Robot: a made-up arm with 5 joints. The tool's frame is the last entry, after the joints.
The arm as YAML. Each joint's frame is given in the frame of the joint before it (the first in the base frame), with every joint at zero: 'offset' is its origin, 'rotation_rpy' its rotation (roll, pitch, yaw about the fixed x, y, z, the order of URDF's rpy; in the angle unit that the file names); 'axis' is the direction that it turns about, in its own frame. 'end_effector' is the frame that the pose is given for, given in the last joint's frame.
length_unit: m
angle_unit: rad
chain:
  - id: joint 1
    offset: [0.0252, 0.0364, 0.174]
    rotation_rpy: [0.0, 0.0, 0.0]
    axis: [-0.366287, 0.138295, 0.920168]
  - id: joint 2
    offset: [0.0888, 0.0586, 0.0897]
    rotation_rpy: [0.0, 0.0, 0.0]
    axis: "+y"
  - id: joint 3
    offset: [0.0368, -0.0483, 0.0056]
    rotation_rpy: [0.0, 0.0, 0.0]
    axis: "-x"
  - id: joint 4
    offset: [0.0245, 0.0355, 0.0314]
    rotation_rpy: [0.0, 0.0, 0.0]
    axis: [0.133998, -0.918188, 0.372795]
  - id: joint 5
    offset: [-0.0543, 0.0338, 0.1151]
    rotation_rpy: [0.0, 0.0, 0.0]
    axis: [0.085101, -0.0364, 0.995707]
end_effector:
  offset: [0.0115, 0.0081, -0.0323]
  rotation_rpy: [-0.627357, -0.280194, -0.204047]
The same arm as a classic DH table. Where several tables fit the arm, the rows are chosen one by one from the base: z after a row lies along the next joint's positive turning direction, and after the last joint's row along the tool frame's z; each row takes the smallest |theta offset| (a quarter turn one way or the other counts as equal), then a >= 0, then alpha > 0; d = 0 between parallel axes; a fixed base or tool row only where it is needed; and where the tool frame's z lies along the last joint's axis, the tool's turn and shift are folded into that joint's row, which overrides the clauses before.
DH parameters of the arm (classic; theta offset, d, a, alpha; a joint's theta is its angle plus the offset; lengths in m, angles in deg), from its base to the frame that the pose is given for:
base (fixed): 69.32 0.1992 0.0430 -23.05
joint 1: -70.84 0.0236 0.1157 -82.05
joint 2: -68.29 0.0032 0.0056 90.00
joint 3: 22.10 -0.0642 0.0424 97.70
joint 4: 88.13 -0.0704 0.0593 65.42
joint 5: 7.96 0.0942 -0.0155 41.96
tool (fixed): 147.17 0.0048 0.0000 0.00

